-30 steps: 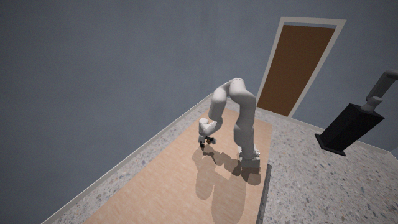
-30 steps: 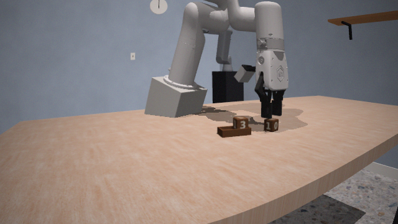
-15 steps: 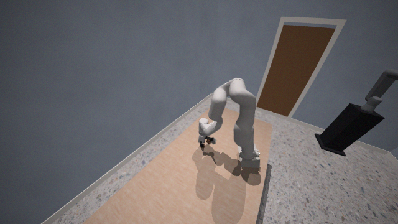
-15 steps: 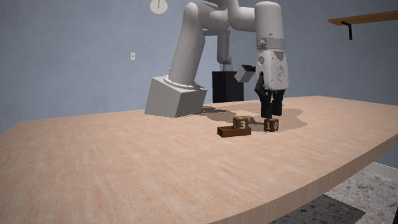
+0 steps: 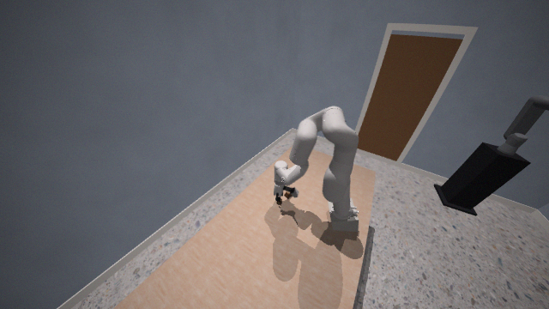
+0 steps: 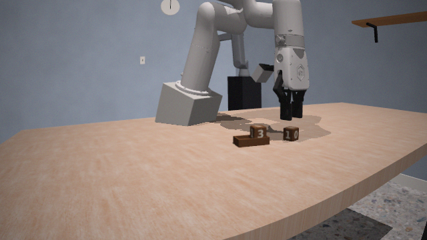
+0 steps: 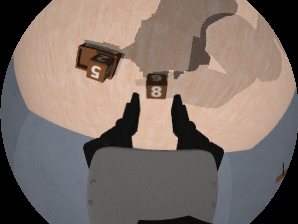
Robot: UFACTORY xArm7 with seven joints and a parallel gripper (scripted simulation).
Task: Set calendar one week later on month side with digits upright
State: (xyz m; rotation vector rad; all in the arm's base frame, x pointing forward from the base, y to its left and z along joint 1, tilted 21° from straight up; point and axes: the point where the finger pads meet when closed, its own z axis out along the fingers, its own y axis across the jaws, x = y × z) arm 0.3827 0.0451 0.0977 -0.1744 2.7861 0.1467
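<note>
Right now the cube is 60 mm below my hand. From my hand the other things lie so: brown wooden tray 100 mm to the right, 60 mm below, 40 mm behind.
</note>
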